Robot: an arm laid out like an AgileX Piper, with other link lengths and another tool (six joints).
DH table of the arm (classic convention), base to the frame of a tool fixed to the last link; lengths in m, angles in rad. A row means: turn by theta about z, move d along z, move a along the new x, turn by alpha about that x. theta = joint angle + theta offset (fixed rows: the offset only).
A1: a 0  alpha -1.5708  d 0.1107  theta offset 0
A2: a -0.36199  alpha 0  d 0  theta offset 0.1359
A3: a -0.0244  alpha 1.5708  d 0  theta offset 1.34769
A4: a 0  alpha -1.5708  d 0.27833  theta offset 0
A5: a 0  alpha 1.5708  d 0  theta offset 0
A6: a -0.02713  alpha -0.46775  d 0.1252  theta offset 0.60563
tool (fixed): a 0  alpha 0  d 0.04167  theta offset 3.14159
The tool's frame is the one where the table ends.
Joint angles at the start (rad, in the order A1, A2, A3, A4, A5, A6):
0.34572 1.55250 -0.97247 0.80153 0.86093 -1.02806
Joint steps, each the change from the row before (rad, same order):
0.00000 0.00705 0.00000 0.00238 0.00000 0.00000
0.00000 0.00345 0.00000 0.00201 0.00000 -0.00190
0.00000 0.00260 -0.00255 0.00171 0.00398 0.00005
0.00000 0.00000 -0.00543 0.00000 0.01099 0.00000
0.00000 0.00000 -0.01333 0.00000 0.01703 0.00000
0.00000 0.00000 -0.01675 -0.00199 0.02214 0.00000
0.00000 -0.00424 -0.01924 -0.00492 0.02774 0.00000
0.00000 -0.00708 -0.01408 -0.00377 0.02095 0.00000
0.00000 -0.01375 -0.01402 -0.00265 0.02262 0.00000
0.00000 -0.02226 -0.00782 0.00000 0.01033 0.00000
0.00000 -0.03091 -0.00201 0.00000 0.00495 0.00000
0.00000 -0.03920 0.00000 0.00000 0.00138 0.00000
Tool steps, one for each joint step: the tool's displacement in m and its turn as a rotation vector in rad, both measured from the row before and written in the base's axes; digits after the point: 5 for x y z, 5 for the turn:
0.00100 0.00050 -0.00245 -0.00042 0.00734 -0.00113
0.00045 0.00034 -0.00111 0.00027 0.00266 0.00050
0.00028 0.00057 -0.00006 0.00177 0.00365 0.00165
-0.00063 0.00077 0.00161 0.00285 0.00333 0.00697
0.00000 0.00152 0.00414 0.00599 0.00050 0.01085
-0.00024 0.00172 0.00501 0.00571 0.00054 0.01512
-0.00144 0.00151 0.00708 0.00555 -0.00248 0.02009
-0.00187 0.00079 0.00665 0.00494 -0.00518 0.01521
-0.00332 0.00042 0.00919 0.00781 -0.00988 0.01588
-0.00404 -0.00065 0.01071 0.01031 -0.02056 0.00684
-0.00597 -0.00177 0.01191 0.01112 -0.02730 0.00332
-0.00767 -0.00266 0.01406 0.01324 -0.03587 0.00094

